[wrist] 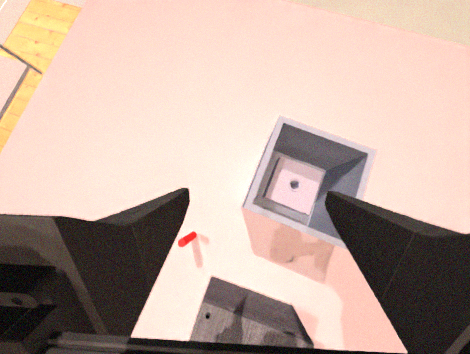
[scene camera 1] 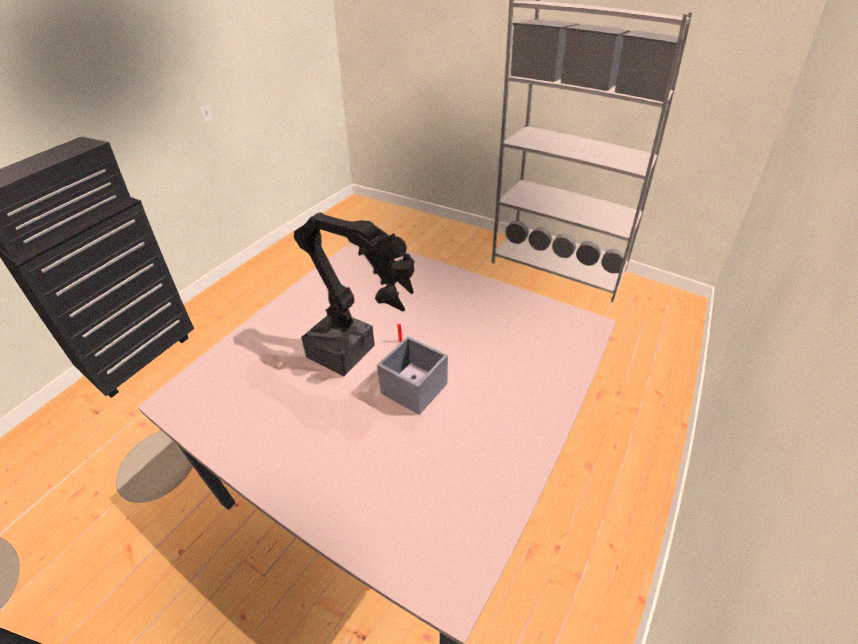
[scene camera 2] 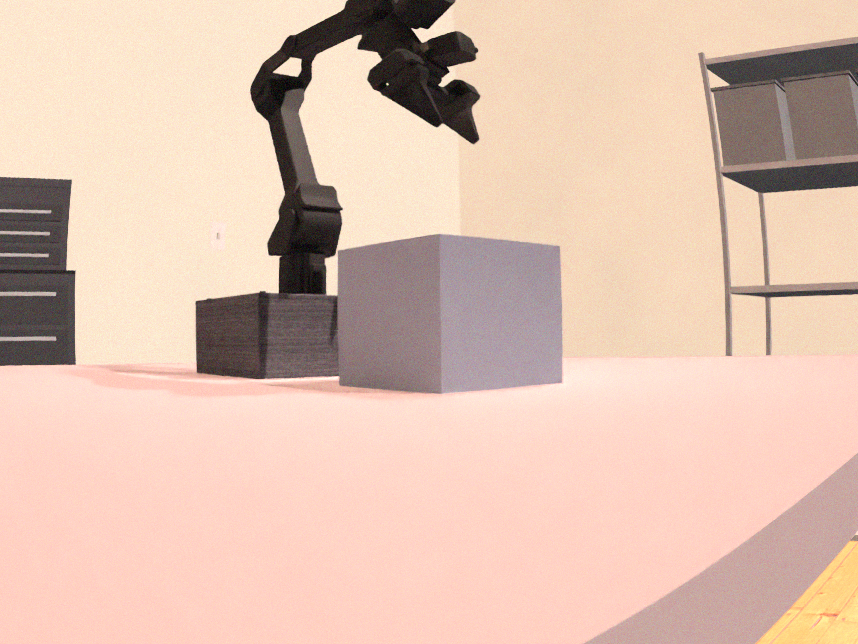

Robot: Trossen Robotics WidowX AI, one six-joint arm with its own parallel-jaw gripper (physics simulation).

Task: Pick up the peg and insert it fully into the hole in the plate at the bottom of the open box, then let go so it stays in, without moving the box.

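Frame: origin at the arm's base, x ahead, y left, z up, level; centimetres.
Seen in the pictures: gripper, fingertip midpoint: [wrist: 256, 196] [scene camera 1: 408, 301] [scene camera 2: 458, 134]; arm's base at its link origin: [scene camera 1: 342, 323] [scene camera 2: 301, 299].
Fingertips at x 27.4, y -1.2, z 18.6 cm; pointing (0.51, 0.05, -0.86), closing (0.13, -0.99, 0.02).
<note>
Pixels of each thing's middle, then the offset from my fingertips to it. Level surfaces: height alone.
- red peg at the middle of its body: [wrist: 188, 238] [scene camera 1: 399, 333] dx -9.0, dy +10.0, dz -24.5 cm
- open grey box at the middle of its body: [scene camera 2: 449, 315] [wrist: 296, 183] [scene camera 1: 413, 374] dx +4.9, dy -9.3, dz -21.6 cm
- pale plate at the middle of its body: [wrist: 290, 185] [scene camera 1: 413, 381] dx +4.9, dy -9.3, dz -25.0 cm
- pink table top at its surface level: dz -28.5 cm
A red peg [scene camera 1: 399, 332] [wrist: 187, 239] stands upright on the table beside the box, near the arm's base; it does not show in scene camera 2. The open grey box [scene camera 1: 399, 387] [scene camera 2: 440, 315] [wrist: 262, 171] stands on the table, and the pale plate [wrist: 282, 192] at its bottom has a dark round hole [scene camera 1: 413, 377] [wrist: 294, 185]. My gripper [scene camera 1: 408, 300] [scene camera 2: 458, 134] [wrist: 256, 196] is open and empty, tilted downward, high above the table. In the wrist view the peg shows near the left finger, far below it, and the right finger overlaps the box's edge.
The arm's dark base block [scene camera 1: 339, 346] [scene camera 2: 228, 337] [wrist: 250, 312] stands close to the box and the peg. The pink table top [scene camera 1: 388, 485] [scene camera 2: 346, 499] [wrist: 150, 100] bears them all. A shelf rack [scene camera 1: 498, 159] [scene camera 2: 717, 207] and a dark drawer cabinet [scene camera 1: 90, 277] [scene camera 2: 34, 305] stand beyond the table.
</note>
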